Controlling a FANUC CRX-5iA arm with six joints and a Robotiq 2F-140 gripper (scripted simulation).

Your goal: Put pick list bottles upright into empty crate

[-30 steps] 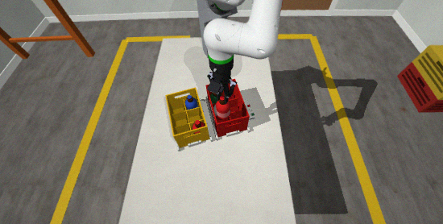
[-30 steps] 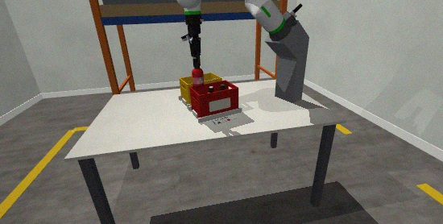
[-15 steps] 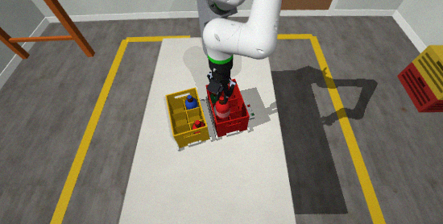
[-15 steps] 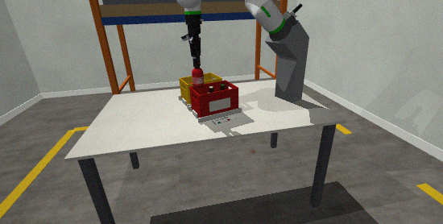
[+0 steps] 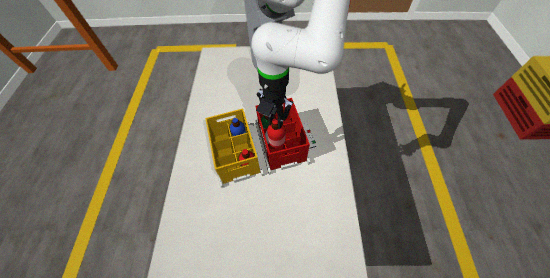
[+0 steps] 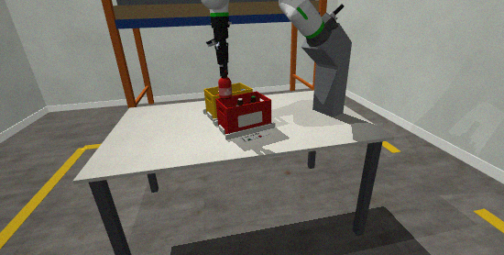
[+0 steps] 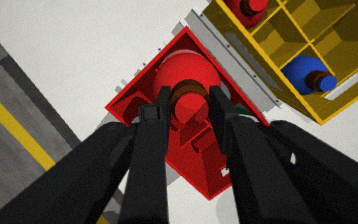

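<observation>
My hand is 8 cm above the red-labelled bottle. The rest, counted from my hand: white-capped bottle: 26 cm below, 8 cm behind, 4 cm to the right; green-label bottle: 26 cm below, 15 cm behind, 9 cm to the right; red crate: 27 cm below, 10 cm behind, 1 cm to the right.
</observation>
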